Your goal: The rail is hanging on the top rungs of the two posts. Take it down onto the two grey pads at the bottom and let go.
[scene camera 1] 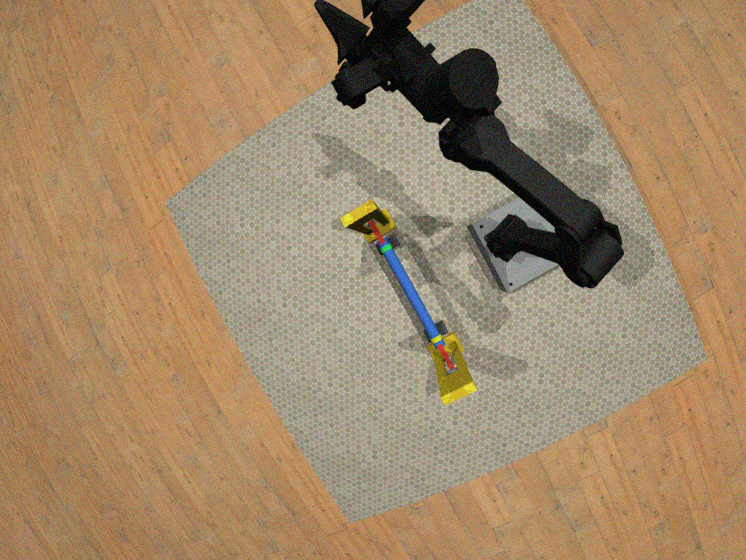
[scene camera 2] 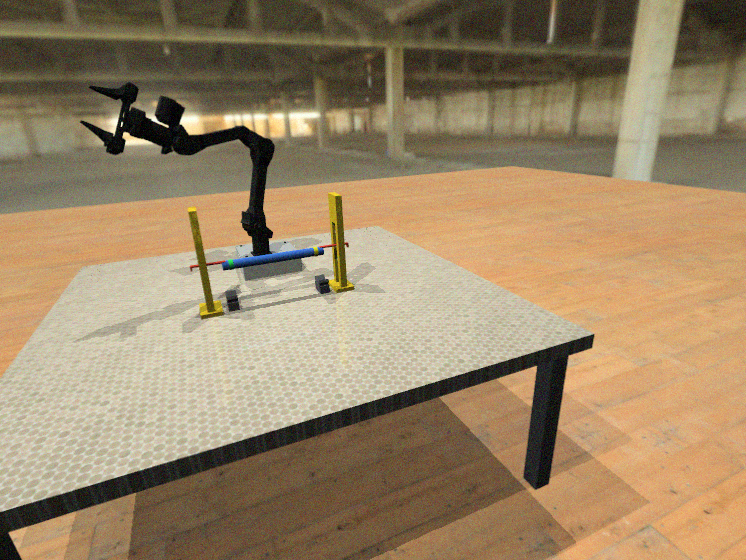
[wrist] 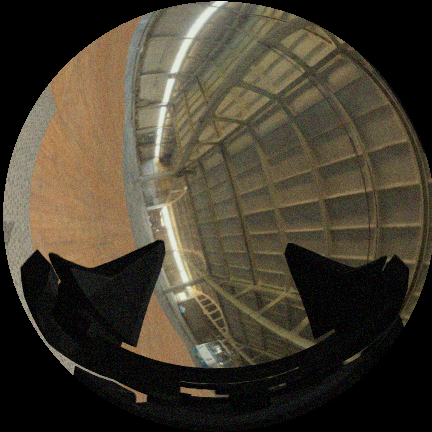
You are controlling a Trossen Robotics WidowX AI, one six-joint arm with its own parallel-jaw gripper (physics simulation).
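Places are measured from the arm's base along level axes (x ahead, y left, z up), in metres.
Where they show: gripper, fingertip midpoint: (scene camera 2: pixel 84 103) (wrist: pixel 227 249); arm's base, origin of the base link: (scene camera 1: pixel 500 240) (scene camera 2: pixel 261 253).
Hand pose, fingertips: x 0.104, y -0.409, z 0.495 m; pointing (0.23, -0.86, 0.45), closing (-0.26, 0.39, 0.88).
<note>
Each offset is from my fingertips to the top centre of the thing. Level surfaces: height alone.
The blue rail {0.156 m ahead, 0.391 m left, 0.424 m down} (scene camera 1: pixel 412 292) (scene camera 2: pixel 274 258) hangs level between two yellow posts, well above the table, its thin red end rods passing through them. Its green-banded end is by one post {0.140 m ahead, 0.192 m left, 0.270 m down} (scene camera 1: pixel 360 213) (scene camera 2: pixel 206 288), its yellow-banded end by the other post {0.172 m ahead, 0.590 m left, 0.270 m down} (scene camera 1: pixel 459 388) (scene camera 2: pixel 336 207). Two small dark grey pads stand on the table below: one pad {0.145 m ahead, 0.253 m left, 0.526 m down} (scene camera 1: pixel 393 242) (scene camera 2: pixel 232 300) near the green-banded end, the other pad {0.167 m ahead, 0.529 m left, 0.526 m down} (scene camera 1: pixel 444 327) (scene camera 2: pixel 322 284) near the yellow-banded end. My gripper (scene camera 2: pixel 86 105) (wrist: pixel 227 249) is open and empty, high above and away from the rail. The rail does not show in the wrist view.
The arm's grey base plate (scene camera 1: pixel 527 274) (scene camera 2: pixel 272 270) stands on the table beside the rail and posts. The arm reaches up from it past the green-banded end's side. The patterned table top {0.570 m down} (scene camera 1: pixel 271 289) (scene camera 2: pixel 271 373) has dark edges and legs, with a wooden floor around it.
</note>
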